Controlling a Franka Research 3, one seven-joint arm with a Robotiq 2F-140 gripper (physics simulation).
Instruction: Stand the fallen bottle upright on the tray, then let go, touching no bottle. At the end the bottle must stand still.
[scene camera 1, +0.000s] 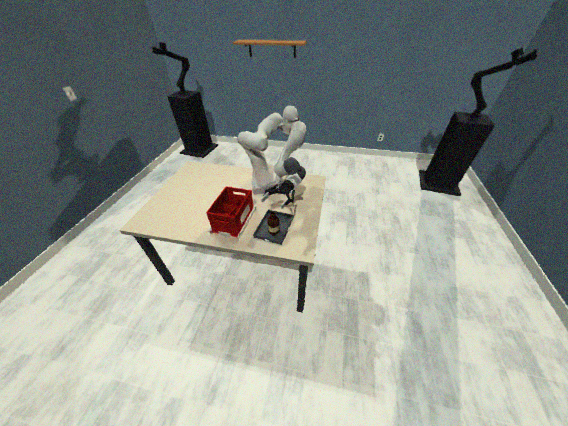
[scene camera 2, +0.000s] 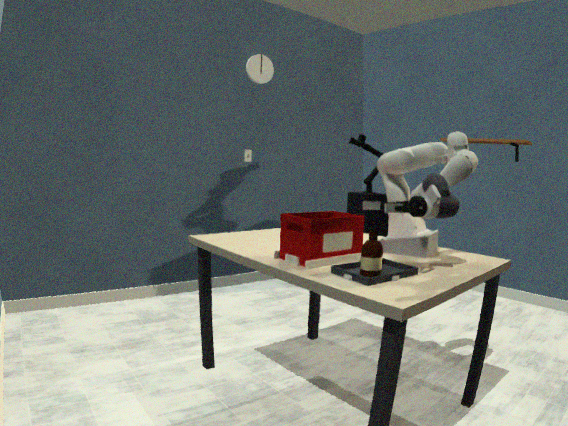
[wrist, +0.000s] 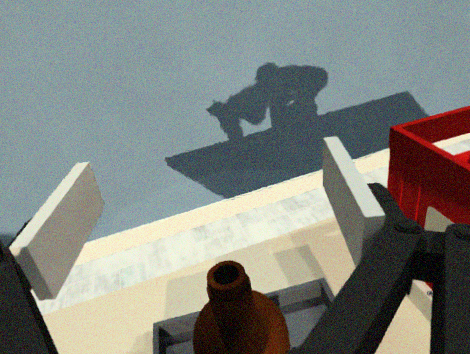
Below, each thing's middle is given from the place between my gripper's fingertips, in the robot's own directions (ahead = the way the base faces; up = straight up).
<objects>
Now: hand 150 mm above the brown bottle (scene camera 2: 372, 251).
</objects>
